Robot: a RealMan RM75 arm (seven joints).
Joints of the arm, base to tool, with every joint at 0 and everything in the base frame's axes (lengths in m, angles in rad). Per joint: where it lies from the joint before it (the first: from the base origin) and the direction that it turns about. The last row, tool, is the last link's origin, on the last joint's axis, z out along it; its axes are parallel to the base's.
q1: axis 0 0 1 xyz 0.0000 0.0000 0.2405
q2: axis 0 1 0 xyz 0.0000 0.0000 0.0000
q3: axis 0 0 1 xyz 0.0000 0.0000 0.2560
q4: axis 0 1 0 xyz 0.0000 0.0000 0.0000
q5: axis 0 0 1 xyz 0.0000 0.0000 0.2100
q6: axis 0 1 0 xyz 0.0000 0.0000 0.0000
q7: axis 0 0 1 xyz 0.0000 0.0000 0.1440
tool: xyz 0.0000 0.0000 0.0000
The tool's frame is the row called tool.
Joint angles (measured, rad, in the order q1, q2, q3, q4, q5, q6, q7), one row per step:
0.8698 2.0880 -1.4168 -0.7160 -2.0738 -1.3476 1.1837
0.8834 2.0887 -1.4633 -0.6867 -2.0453 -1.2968 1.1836
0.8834 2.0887 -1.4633 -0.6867 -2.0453 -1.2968 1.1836
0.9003 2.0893 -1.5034 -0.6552 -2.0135 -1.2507 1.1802
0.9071 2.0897 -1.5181 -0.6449 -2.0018 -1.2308 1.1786
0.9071 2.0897 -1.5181 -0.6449 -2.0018 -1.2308 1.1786
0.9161 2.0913 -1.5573 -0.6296 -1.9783 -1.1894 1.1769
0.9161 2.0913 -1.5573 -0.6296 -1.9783 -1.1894 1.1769
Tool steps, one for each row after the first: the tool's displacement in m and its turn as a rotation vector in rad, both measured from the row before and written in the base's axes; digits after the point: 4 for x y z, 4 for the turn. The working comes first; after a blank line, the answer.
Tool pose at each row, in the base's axes (x y z in m, rotation vector in rad; the steps are taken from these numbers as rounded here):
0.1415 0.3619 -0.0896 2.9946 0.6704 0.0460
0.1407 0.3628 -0.0978 3.0013 0.6791 0.0639
0.1407 0.3628 -0.0978 3.0013 0.6791 0.0639
0.1392 0.3641 -0.1050 3.0086 0.6874 0.0744
0.1382 0.3652 -0.1076 3.0142 0.6940 0.0791
0.1382 0.3652 -0.1076 3.0142 0.6940 0.0791
0.1371 0.3659 -0.1134 3.0214 0.7116 0.0952
0.1371 0.3659 -0.1134 3.0214 0.7116 0.0952

-0.0008 0.0009 -0.0082 0.0110 -0.0092 0.0051
0.0000 0.0000 0.0000 0.0000 0.0000 0.0000
-0.0015 0.0013 -0.0072 0.0103 -0.0044 0.0046
-0.0010 0.0011 -0.0026 0.0074 -0.0012 0.0036
0.0000 0.0000 0.0000 0.0000 0.0000 0.0000
-0.0011 0.0007 -0.0058 0.0131 -0.0072 0.0105
0.0000 0.0000 0.0000 0.0000 0.0000 0.0000

